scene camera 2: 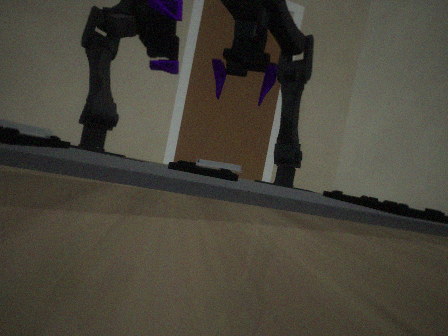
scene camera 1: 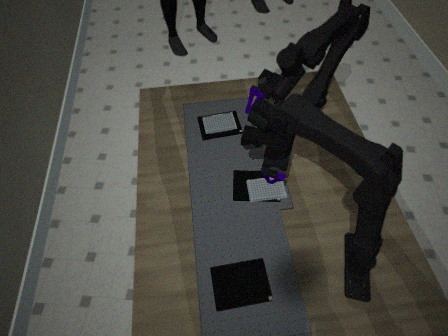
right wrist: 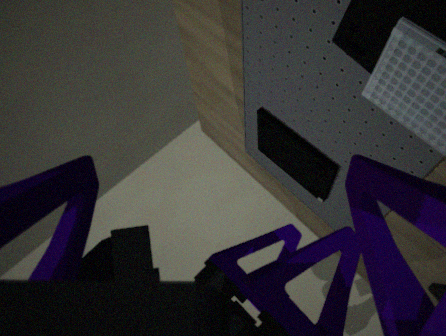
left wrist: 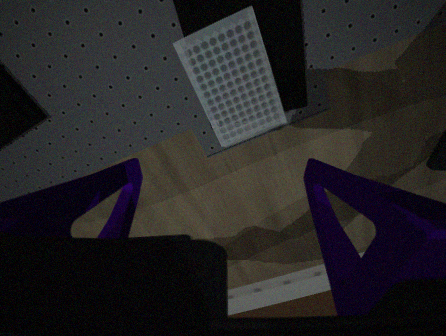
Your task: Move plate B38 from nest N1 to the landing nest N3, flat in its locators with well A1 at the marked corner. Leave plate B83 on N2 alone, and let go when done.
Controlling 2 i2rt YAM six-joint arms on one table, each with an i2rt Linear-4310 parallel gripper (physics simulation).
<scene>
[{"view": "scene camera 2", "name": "my left gripper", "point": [237, 101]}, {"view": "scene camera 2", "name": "my right gripper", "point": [176, 48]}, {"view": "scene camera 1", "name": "my right gripper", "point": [256, 120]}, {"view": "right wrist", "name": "my left gripper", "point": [320, 230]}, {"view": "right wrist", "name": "my right gripper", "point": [222, 169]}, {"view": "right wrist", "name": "black nest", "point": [315, 172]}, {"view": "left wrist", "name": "my left gripper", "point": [223, 167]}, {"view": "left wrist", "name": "black nest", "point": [27, 114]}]
</scene>
